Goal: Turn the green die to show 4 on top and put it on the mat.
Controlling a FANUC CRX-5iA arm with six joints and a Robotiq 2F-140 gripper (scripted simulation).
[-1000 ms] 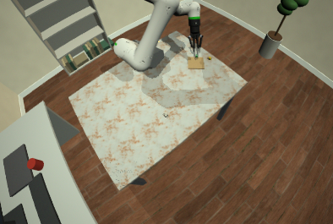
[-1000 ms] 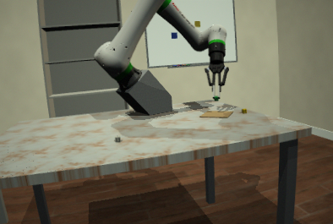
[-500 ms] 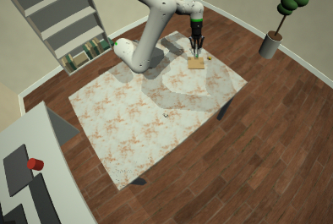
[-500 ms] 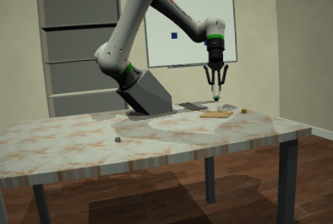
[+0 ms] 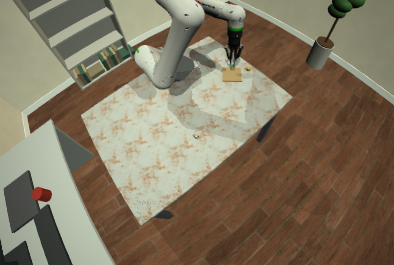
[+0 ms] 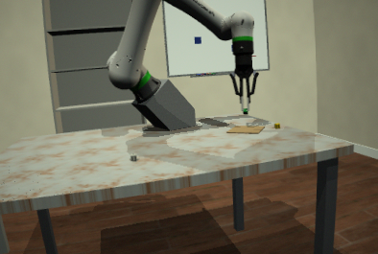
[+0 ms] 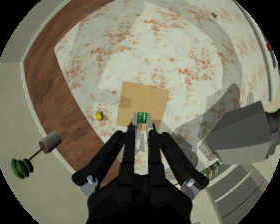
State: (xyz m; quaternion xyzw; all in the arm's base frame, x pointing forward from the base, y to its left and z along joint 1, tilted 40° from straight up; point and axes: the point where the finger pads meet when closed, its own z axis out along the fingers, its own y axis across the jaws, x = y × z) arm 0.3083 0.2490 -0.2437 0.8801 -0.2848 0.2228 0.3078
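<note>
My gripper is now 3 cm above the green die. The rest, counted from my hand: tan mat 12 cm below; then grey die 54 cm to the right, 15 cm ahead, 11 cm below; then yellow die 12 cm to the left, 11 cm below, 7 cm ahead.
</note>
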